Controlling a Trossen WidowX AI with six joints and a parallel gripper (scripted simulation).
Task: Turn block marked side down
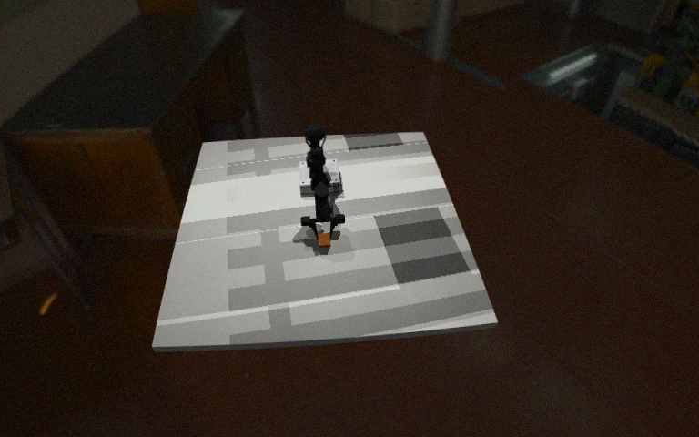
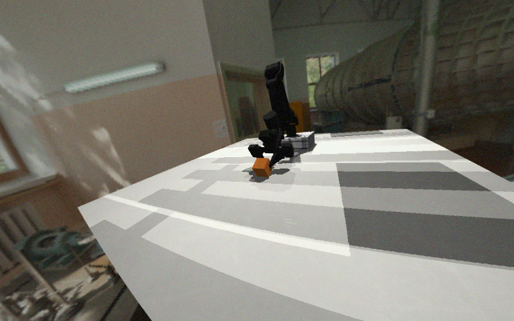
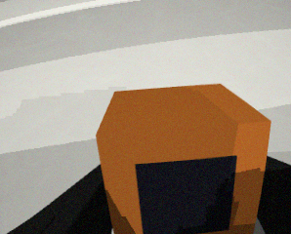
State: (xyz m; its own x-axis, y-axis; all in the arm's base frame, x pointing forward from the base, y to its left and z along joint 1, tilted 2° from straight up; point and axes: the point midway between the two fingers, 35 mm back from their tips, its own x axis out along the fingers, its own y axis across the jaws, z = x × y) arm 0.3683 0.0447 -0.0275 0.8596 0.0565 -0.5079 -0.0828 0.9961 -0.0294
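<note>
Right now the orange block is 10 mm behind my gripper tip.
</note>
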